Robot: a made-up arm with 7 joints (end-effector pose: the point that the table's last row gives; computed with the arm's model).
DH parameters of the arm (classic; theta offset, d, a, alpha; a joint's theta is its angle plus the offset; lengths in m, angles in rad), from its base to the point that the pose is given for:
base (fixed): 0 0 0 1.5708
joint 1: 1.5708 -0.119 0 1.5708
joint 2: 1.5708 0 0 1.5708
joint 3: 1.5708 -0.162 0 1.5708
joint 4: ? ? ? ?
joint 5: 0 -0.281 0 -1.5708
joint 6: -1.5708 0 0 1.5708
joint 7: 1.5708 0 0 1.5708
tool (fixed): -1.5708 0 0 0
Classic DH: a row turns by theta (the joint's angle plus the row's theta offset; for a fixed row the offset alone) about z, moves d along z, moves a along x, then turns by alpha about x.
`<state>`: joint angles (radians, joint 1 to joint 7).
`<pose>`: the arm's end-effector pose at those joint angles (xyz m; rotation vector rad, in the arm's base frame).
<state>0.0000 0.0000 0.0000 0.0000 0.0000 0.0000 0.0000</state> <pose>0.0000 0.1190 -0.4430 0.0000 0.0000 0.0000</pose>
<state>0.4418 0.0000 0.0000 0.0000 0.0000 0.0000 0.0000</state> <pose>0.1894 0.1190 -0.4005 0.0000 -0.4418 0.0000</pose>
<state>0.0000 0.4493 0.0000 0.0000 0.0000 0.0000 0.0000</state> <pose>0.0000 0.3114 -0.3990 0.4493 0.0000 0.0000</pose>
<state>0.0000 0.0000 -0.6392 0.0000 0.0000 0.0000 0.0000</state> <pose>0.0000 0.1190 -0.4430 0.0000 0.0000 -0.6392</pose>
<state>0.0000 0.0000 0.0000 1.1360 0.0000 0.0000 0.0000</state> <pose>0.2549 0.1190 -0.2804 0.0000 -1.1360 0.0000</pose>
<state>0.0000 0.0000 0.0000 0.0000 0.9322 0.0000 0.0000</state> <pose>0.0000 0.1190 -0.4430 0.0000 0.0000 0.9322</pose>
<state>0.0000 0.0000 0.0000 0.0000 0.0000 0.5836 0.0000</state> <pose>0.0000 0.1190 -0.4430 0.0000 0.5836 0.0000</pose>
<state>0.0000 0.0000 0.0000 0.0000 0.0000 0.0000 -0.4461</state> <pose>0.0000 0.1190 -0.4430 0.4461 0.0000 0.0000</pose>
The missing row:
joint 4: 0 0 0 -1.5708
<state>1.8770 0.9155 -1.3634 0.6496 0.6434 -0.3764 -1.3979</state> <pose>0.3393 0.3235 0.1440 1.6014 -2.2534 1.2148</pose>
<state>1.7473 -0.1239 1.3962 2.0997 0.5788 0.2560 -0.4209</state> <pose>0.0414 0.3536 0.0502 0.7432 1.7345 -1.8311</pose>
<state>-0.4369 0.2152 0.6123 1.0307 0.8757 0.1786 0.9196</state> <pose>0.0645 0.3198 -0.3279 -0.6173 -1.1638 0.7216</pose>
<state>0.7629 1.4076 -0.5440 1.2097 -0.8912 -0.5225 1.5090</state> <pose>0.2847 0.3547 0.0277 0.5102 0.6148 -1.6954</pose>
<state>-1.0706 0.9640 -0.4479 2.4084 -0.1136 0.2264 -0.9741</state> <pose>0.0460 0.0341 -0.1680 0.4120 -1.2268 -0.5267</pose>
